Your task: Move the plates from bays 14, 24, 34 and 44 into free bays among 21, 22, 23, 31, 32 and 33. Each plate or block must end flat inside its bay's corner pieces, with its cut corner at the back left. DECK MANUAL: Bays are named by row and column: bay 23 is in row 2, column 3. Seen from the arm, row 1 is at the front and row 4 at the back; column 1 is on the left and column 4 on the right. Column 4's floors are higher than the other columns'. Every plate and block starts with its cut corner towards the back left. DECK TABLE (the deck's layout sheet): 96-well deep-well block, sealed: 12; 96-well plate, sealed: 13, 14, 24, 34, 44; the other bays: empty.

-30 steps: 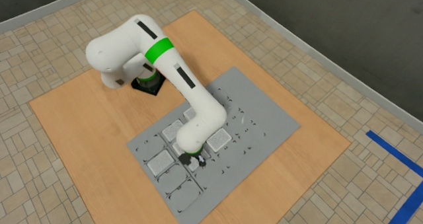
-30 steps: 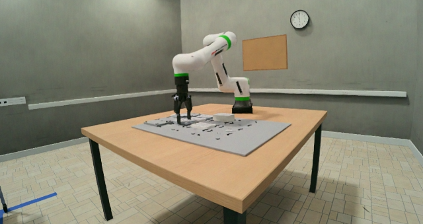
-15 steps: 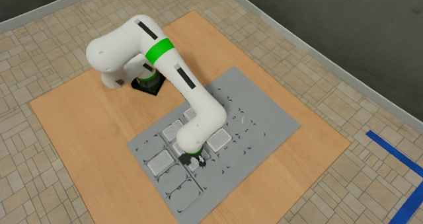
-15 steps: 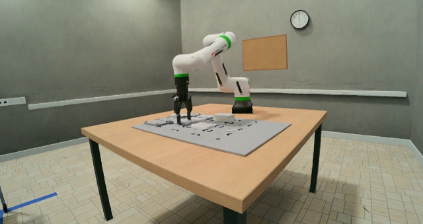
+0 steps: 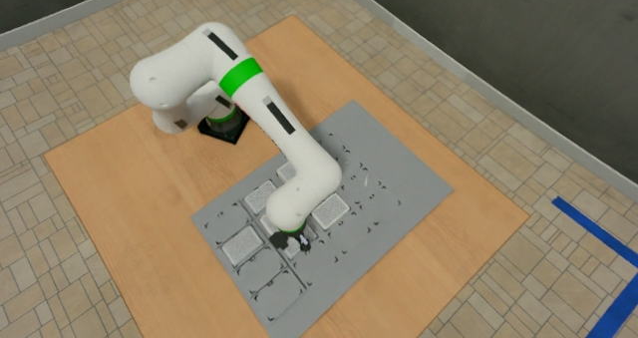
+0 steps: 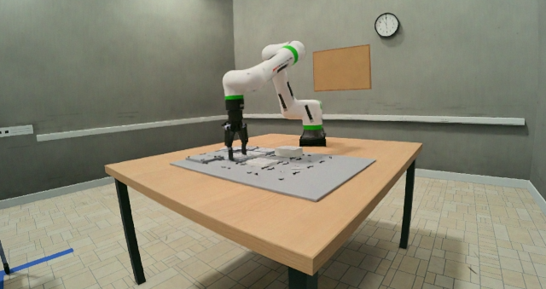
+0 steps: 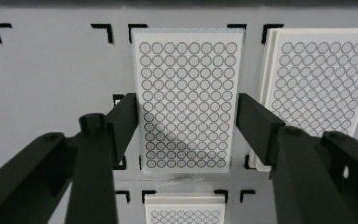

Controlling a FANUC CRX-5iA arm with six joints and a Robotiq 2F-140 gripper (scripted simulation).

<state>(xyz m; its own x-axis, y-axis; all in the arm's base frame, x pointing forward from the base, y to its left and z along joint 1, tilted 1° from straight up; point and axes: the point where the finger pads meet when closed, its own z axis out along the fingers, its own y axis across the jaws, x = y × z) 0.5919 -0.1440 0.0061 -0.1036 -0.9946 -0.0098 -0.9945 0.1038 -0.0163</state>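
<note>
Right now my hand is 150 mm to the left of the sealed 96-well plate, 120 mm past it and 10 mm above it. Also, from my hand: sealed deep-well block 200 mm behind, 190 mm to the left, 10 mm below.
</note>
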